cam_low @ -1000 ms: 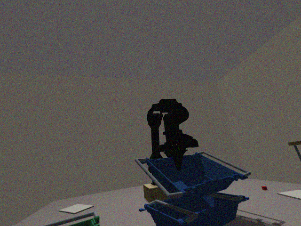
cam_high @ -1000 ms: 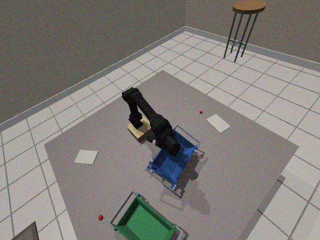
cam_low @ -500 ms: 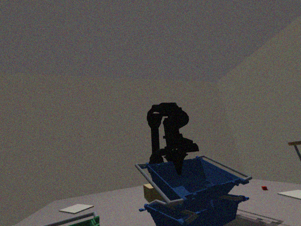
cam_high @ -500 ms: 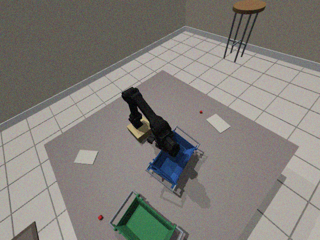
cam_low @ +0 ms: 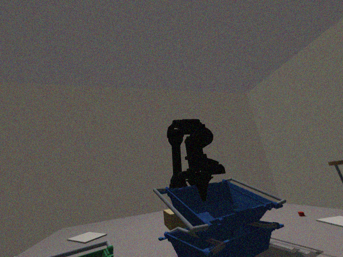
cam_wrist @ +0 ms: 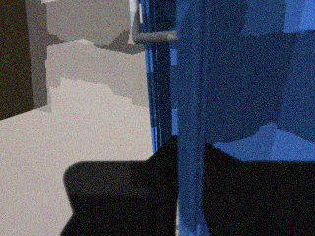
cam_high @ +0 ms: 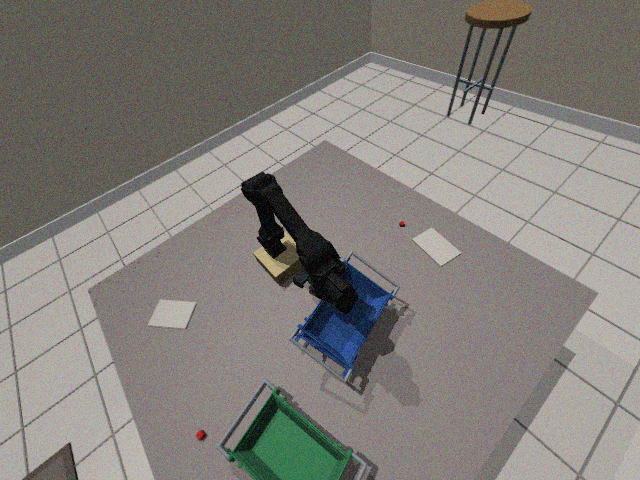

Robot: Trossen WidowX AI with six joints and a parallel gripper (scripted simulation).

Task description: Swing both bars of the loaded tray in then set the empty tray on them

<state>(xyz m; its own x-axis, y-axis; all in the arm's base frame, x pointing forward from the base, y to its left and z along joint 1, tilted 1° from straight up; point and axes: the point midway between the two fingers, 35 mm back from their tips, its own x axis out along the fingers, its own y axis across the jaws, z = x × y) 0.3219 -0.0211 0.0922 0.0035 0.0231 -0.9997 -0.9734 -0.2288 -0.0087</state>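
My gripper tip is 70 mm short of the blue tray and 20 mm to the right of it.
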